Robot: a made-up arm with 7 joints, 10 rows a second.
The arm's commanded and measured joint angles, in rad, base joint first. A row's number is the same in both.
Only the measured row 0 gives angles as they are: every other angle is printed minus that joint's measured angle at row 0.
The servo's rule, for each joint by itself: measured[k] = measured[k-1] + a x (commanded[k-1-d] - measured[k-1]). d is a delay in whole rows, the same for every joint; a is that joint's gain. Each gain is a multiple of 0.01, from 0.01 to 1. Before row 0 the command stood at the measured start. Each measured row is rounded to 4 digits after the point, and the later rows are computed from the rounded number. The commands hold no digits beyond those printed.
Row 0, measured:
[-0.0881 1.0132 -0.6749 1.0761 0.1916 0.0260 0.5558]
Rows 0 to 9, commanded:
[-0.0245 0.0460 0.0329 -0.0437 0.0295 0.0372 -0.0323]
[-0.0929 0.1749 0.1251 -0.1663 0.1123 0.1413 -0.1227]
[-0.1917 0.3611 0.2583 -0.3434 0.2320 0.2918 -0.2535]
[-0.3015 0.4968 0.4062 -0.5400 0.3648 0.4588 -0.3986]
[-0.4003 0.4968 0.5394 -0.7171 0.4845 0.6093 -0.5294]
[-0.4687 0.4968 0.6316 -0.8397 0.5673 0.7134 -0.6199]
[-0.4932 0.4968 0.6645 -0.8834 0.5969 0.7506 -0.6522]
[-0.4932 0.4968 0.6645 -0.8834 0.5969 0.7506 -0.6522]
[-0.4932 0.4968 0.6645 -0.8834 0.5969 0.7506 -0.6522]
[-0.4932 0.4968 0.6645 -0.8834 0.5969 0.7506 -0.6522]
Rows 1 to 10, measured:
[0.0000 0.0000 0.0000 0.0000 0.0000 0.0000 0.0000]
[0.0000 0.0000 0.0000 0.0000 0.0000 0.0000 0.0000]
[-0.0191 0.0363 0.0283 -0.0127 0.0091 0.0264 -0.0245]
[-0.0767 0.1458 0.1115 -0.0572 0.0411 0.1080 -0.0991]
[-0.1664 0.3159 0.2377 -0.1402 0.1003 0.2385 -0.2164]
[-0.2718 0.4588 0.3826 -0.2561 0.1823 0.3949 -0.3549]
[-0.3720 0.4888 0.5174 -0.3898 0.2760 0.5471 -0.4875]
[-0.4474 0.4951 0.6156 -0.5203 0.3663 0.6652 -0.5881]
[-0.4831 0.4964 0.6577 -0.6256 0.4378 0.7258 -0.6368]
[-0.4910 0.4967 0.6635 -0.7004 0.4871 0.7434 -0.6485]
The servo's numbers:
d 2
a 0.78 0.79 0.86 0.29 0.31 0.71 0.76

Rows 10 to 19, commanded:
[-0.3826 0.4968 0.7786 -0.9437 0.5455 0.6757 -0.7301]
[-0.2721 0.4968 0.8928 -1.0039 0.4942 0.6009 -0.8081]
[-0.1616 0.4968 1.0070 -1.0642 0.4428 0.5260 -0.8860]
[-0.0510 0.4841 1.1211 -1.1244 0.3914 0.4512 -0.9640]
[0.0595 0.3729 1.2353 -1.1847 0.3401 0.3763 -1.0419]
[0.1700 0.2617 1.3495 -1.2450 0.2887 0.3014 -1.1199]
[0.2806 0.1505 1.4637 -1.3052 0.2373 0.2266 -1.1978]
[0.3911 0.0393 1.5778 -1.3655 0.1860 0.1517 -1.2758]
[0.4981 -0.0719 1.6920 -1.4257 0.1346 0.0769 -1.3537]
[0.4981 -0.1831 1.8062 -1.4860 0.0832 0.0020 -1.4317]
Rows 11 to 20, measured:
[-0.4927 0.4968 0.6644 -0.7535 0.5211 0.7485 -0.6513]
[-0.4931 0.4968 0.6645 -0.7912 0.5446 0.7500 -0.6520]
[-0.4069 0.4968 0.7626 -0.8354 0.5449 0.6972 -0.7114]
[-0.3018 0.4968 0.8746 -0.8843 0.5292 0.6288 -0.7849]
[-0.1924 0.4968 0.9885 -0.9365 0.5024 0.5558 -0.8617]
[-0.0821 0.4868 1.1025 -0.9910 0.4680 0.4815 -0.9394]
[0.0283 0.3968 1.2167 -1.0472 0.4284 0.4068 -1.0173]
[0.1388 0.2901 1.3309 -1.1046 0.3851 0.3320 -1.0953]
[0.2494 0.1798 1.4451 -1.1628 0.3393 0.2572 -1.1732]
[0.3599 0.0688 1.5592 -1.2216 0.2918 0.1823 -1.2512]

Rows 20 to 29, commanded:
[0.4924 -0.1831 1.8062 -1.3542 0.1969 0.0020 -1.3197]
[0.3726 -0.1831 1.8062 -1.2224 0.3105 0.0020 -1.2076]
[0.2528 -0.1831 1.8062 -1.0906 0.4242 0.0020 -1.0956]
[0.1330 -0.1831 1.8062 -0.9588 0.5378 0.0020 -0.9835]
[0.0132 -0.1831 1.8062 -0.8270 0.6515 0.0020 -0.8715]
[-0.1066 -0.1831 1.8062 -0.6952 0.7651 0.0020 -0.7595]
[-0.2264 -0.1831 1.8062 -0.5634 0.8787 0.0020 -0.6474]
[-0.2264 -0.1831 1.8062 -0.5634 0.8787 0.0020 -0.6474]
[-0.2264 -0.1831 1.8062 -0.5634 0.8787 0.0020 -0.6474]
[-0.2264 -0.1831 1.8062 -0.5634 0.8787 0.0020 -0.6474]
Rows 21 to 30, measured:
[0.4677 -0.0424 1.6734 -1.2808 0.2431 0.1075 -1.3291]
[0.4914 -0.1536 1.7876 -1.3403 0.1935 0.0326 -1.4071]
[0.4922 -0.1769 1.8036 -1.3443 0.1946 0.0109 -1.3407]
[0.3989 -0.1818 1.8058 -1.3089 0.2305 0.0046 -1.2395]
[0.2849 -0.1828 1.8061 -1.2456 0.2905 0.0028 -1.1301]
[0.1664 -0.1830 1.8062 -1.1624 0.3672 0.0022 -1.0187]
[0.0469 -0.1831 1.8062 -1.0651 0.4553 0.0021 -0.9068]
[-0.0728 -0.1831 1.8062 -0.9578 0.5513 0.0020 -0.7949]
[-0.1926 -0.1831 1.8062 -0.8434 0.6528 0.0020 -0.6828]
[-0.2190 -0.1831 1.8062 -0.7622 0.7228 0.0020 -0.6559]

